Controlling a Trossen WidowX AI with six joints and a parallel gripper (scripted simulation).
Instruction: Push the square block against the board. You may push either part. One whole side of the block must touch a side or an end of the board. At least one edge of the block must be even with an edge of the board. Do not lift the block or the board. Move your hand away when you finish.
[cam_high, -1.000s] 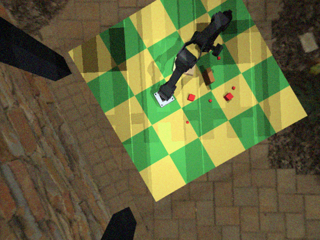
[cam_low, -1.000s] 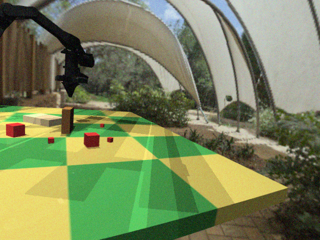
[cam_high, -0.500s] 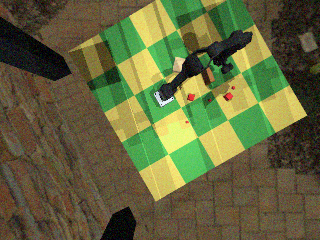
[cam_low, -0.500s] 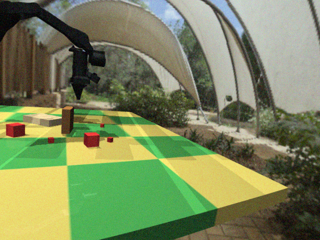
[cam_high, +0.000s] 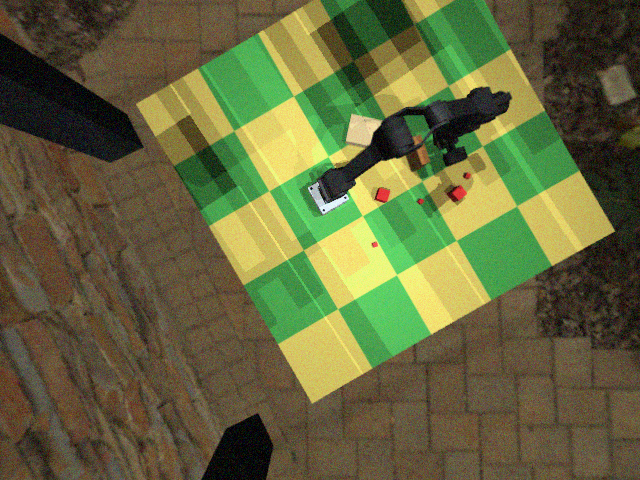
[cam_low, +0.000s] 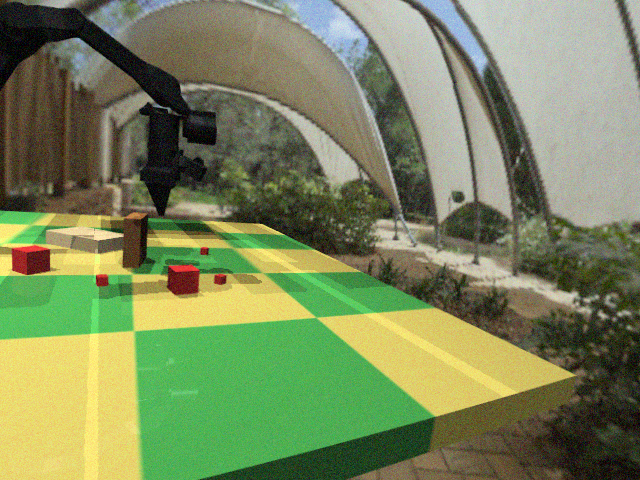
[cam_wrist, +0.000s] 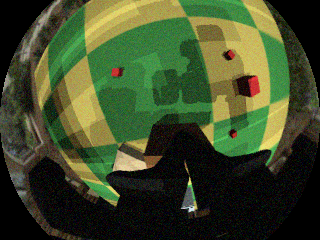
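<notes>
Now: the square block 5 cm behind my gripper tip and 5 cm below it. The rest, counted from my gripper tip: board (16 cm behind, 15 cm to the left, 9 cm below).
</notes>
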